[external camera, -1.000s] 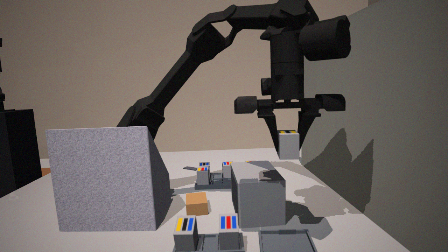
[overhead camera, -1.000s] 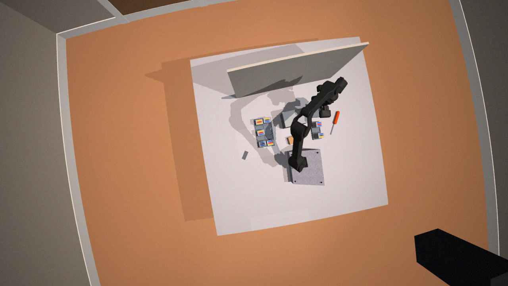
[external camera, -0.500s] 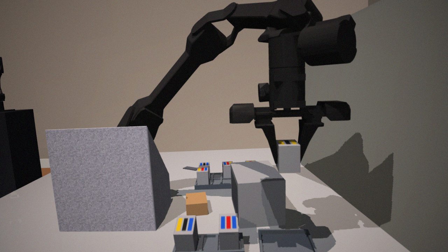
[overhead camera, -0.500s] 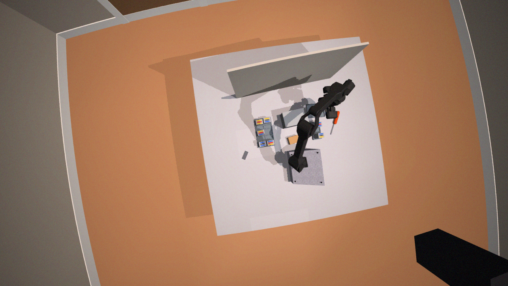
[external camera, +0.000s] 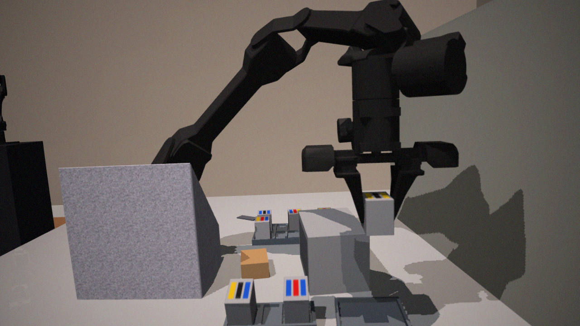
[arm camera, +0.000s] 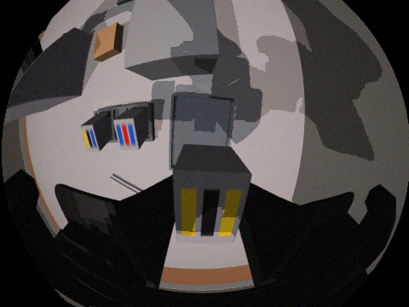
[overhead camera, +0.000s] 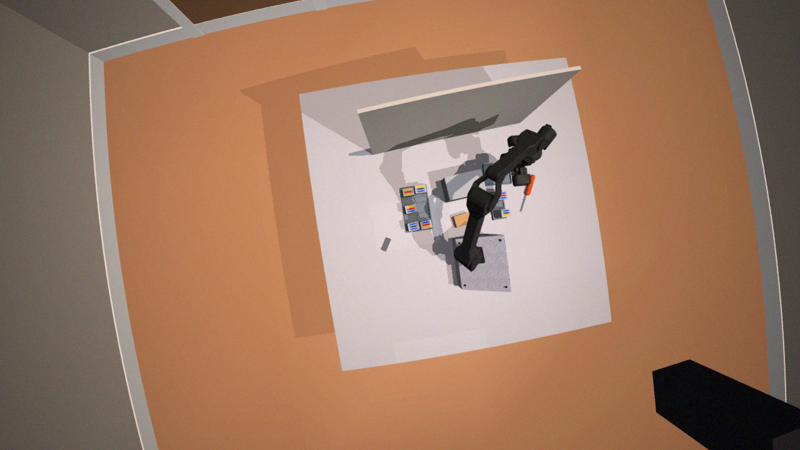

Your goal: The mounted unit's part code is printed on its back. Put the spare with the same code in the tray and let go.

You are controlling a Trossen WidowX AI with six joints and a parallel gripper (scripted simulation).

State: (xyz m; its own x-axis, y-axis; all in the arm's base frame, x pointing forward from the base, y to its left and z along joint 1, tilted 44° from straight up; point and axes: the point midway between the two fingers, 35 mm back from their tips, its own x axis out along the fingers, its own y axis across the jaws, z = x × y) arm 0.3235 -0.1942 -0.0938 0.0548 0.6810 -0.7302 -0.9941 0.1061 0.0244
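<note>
The tray is 150 mm below my gripper tip. Round my gripper tip: rack 140 mm below, 140 mm behind, 30 mm to the left; blue pen 150 mm below, 80 mm to the right, 10 mm ahead; mounted unit 190 mm to the left, 100 mm below, 40 mm behind.
</note>
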